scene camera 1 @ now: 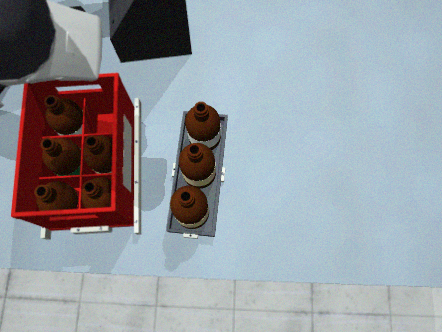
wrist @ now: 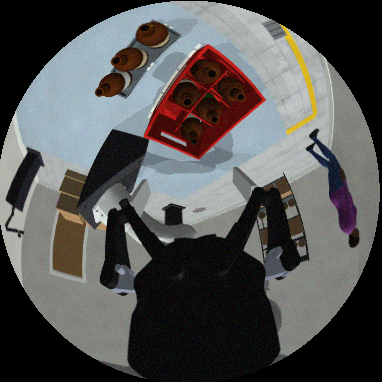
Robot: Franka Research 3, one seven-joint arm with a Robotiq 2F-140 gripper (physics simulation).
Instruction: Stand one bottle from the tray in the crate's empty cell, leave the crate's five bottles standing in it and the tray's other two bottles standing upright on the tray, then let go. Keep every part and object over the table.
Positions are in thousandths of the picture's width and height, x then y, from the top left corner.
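White strip (scene camera 1: 311, 399): 0.91 m from the lens.
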